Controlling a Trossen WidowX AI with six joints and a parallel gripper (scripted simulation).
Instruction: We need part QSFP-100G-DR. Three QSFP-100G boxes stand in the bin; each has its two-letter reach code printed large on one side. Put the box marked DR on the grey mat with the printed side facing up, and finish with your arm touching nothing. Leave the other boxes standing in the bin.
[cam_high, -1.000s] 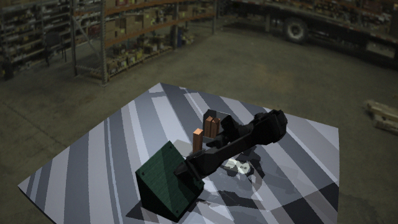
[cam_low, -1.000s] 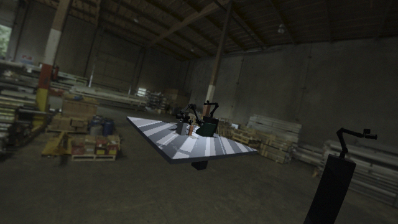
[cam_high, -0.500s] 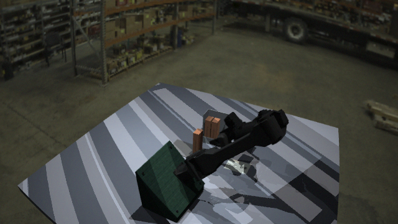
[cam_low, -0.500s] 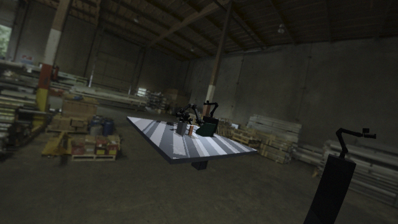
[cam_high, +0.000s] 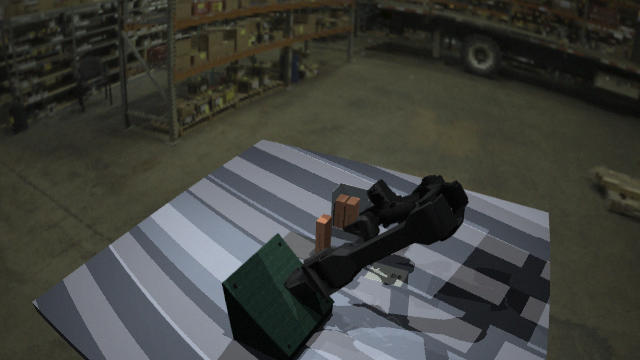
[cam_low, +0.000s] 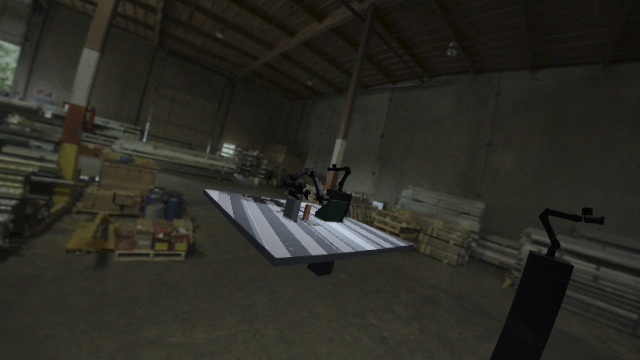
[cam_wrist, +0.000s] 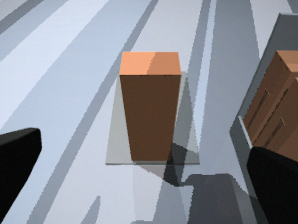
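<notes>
Now: gripper tip 14 cm to the right of the grey mat, 14 cm above it and 1 cm short of it. From my gripper tip the other things lie so: white card: 14 cm below, 12 cm to the right.
</notes>
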